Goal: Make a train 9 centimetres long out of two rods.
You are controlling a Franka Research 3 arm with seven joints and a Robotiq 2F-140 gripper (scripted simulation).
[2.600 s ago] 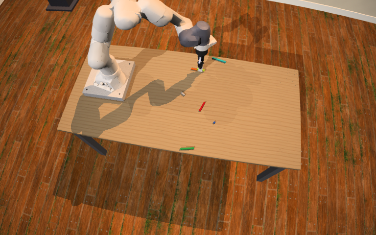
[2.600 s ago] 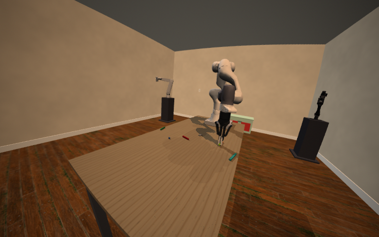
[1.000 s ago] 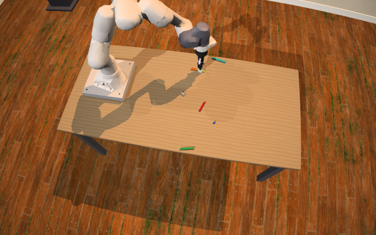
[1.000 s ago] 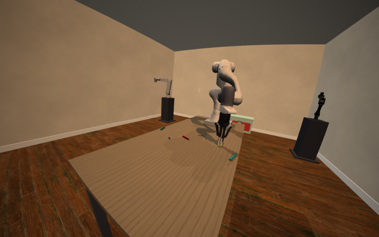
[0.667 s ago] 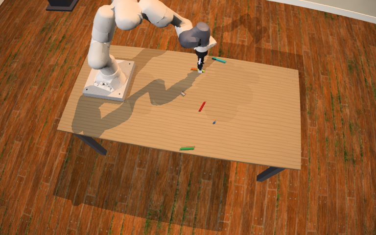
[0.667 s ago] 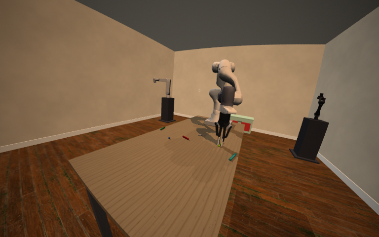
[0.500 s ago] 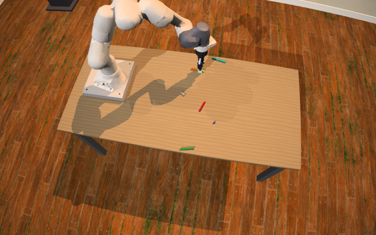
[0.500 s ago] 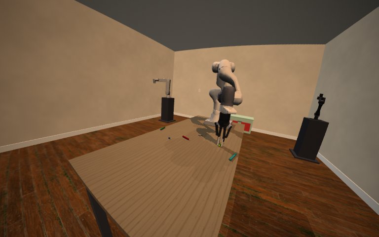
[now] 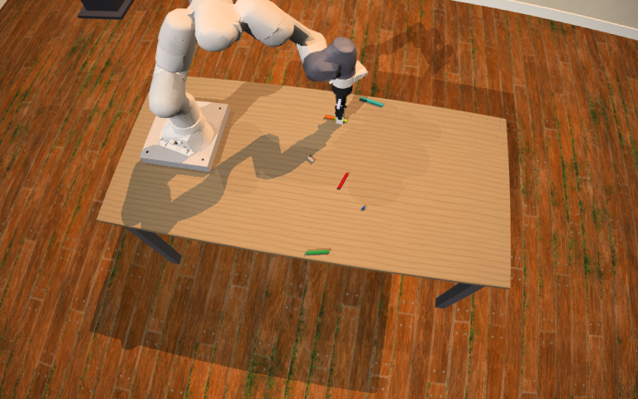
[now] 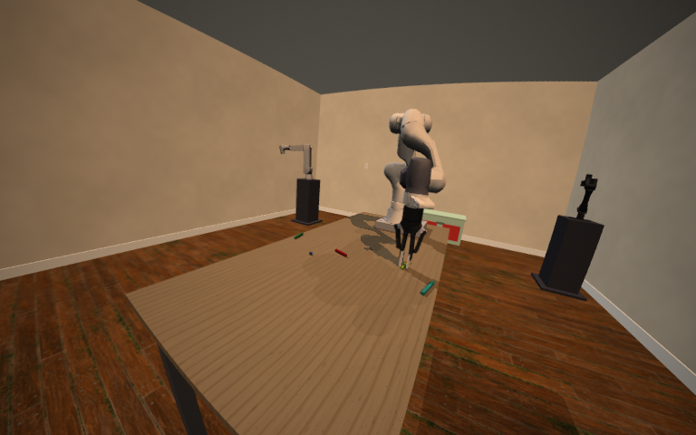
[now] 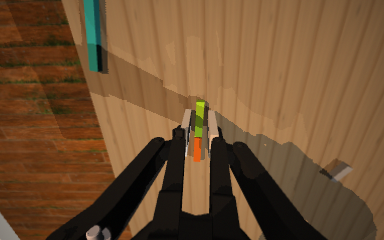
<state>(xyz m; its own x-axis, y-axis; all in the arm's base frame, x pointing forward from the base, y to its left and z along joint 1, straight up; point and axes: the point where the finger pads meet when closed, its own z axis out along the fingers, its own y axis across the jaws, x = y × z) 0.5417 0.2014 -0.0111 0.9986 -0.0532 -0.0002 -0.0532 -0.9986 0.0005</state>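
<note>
Now: hand 3 cm above the lime rod. The rest, counted from my hand: grey rod: 8 cm behind, 20 cm to the right, 3 cm below; orange rod: 5 cm behind, 3 cm below; turquoise rod: 11 cm ahead, 12 cm to the left, 3 cm below.
</note>
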